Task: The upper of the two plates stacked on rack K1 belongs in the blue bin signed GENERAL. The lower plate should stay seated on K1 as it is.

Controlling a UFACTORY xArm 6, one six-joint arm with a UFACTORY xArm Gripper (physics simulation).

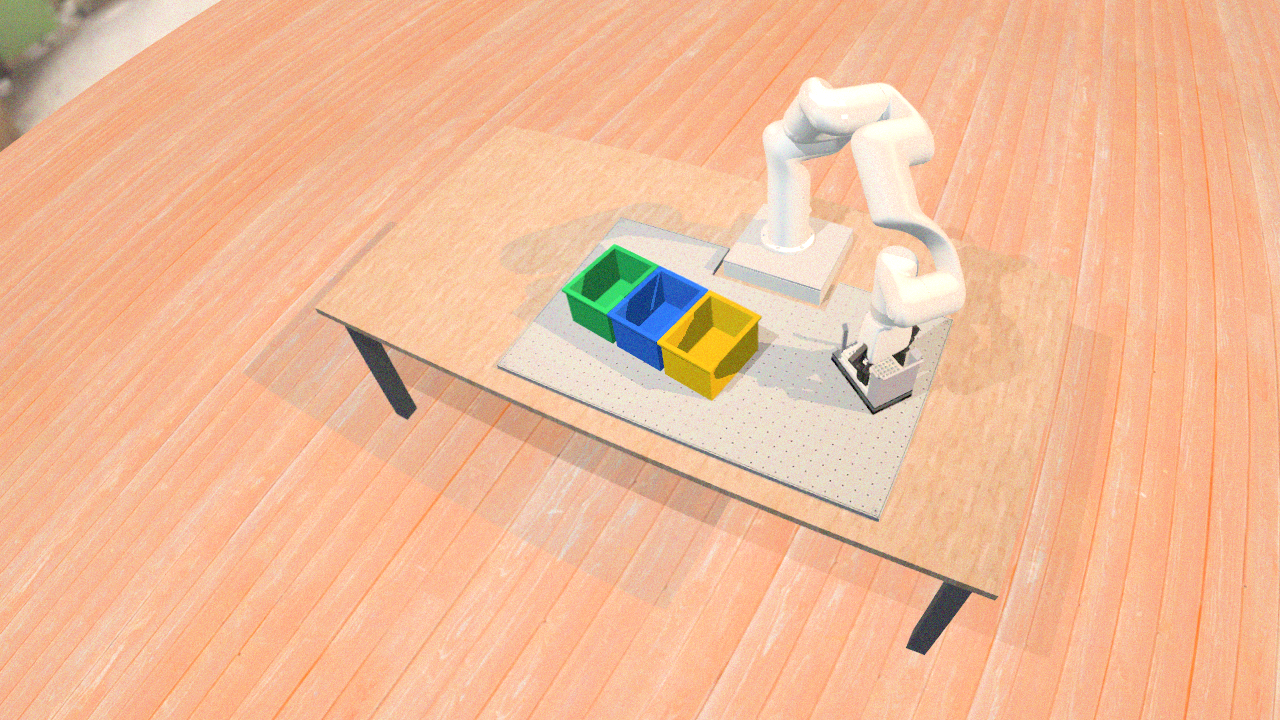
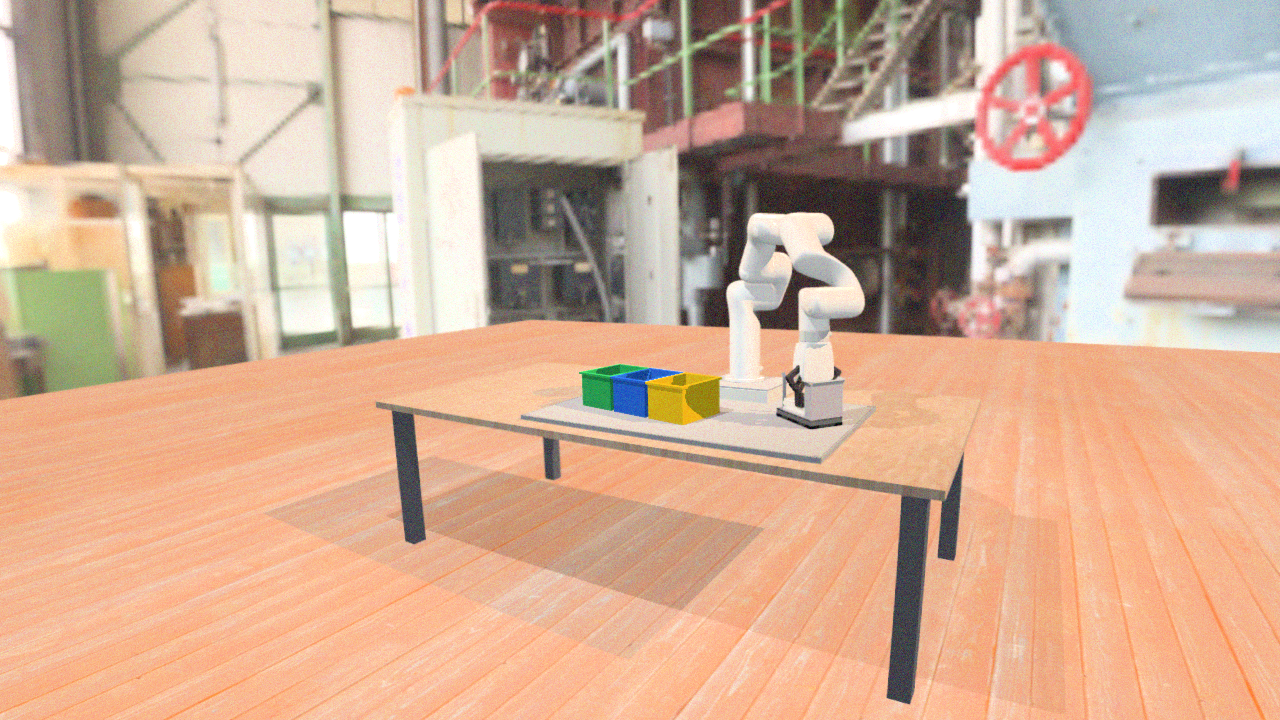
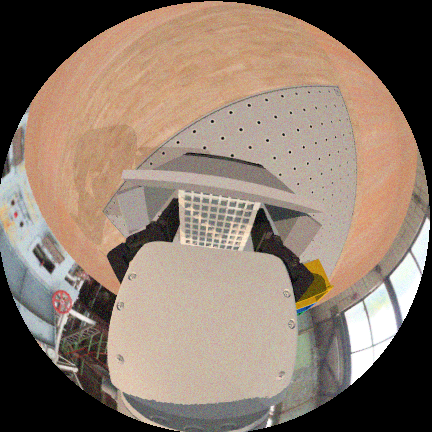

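Pixels of known places: gripper, fingertip midpoint: [image 1: 880,371] [image 3: 216,213]; arm's base, origin of the base link: [image 1: 787,237] [image 2: 744,379].
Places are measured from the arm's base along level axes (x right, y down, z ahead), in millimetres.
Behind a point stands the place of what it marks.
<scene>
Rack K1 [image 1: 893,390] {x -375, y -21, z 322 mm} [image 2: 824,402] {x -375, y -32, z 324 mm} [image 3: 215,181] {x -388, y -87, z 315 mm} is a light grey, high-walled holder on a black base at the right of the mat. The upper plate [image 1: 885,366] {x -340, y -18, z 272 mm} [image 3: 216,216] {x -334, y -19, z 285 mm}, a pale plate with a grid of square wells, sits inside its walls. The lower plate is hidden underneath. My gripper [image 1: 887,354] {x -334, y -12, z 285 mm} [image 2: 814,380] {x -334, y -12, z 285 mm} [image 3: 216,213] {x -334, y -12, z 285 mm} is down in the rack, its black fingers against the two opposite sides of the upper plate, shut on it. The blue bin [image 1: 637,343] {x 127, y -19, z 445 mm} [image 2: 630,395] {x 126, y -22, z 446 mm} [image 3: 306,309] {x 199, y -68, z 438 mm} stands in the middle of three bins; its sign is not readable.
A green bin [image 1: 588,315] {x 262, y -21, z 427 mm} [image 2: 597,390] {x 256, y -20, z 428 mm} and a yellow bin [image 1: 687,365] {x 0, y -40, z 462 mm} [image 2: 666,401] {x -2, y -23, z 463 mm} [image 3: 320,272] {x -56, y -13, z 457 mm} stand directly on either side of the blue one, the yellow nearer the rack. All stand on a perforated grey mat [image 1: 787,447] {x -234, y 32, z 498 mm} [image 2: 760,440] {x -284, y 32, z 499 mm} [image 3: 300,120] {x -394, y 32, z 436 mm}. The arm's base block [image 1: 774,275] {x -27, y -3, z 131 mm} is behind.
</scene>
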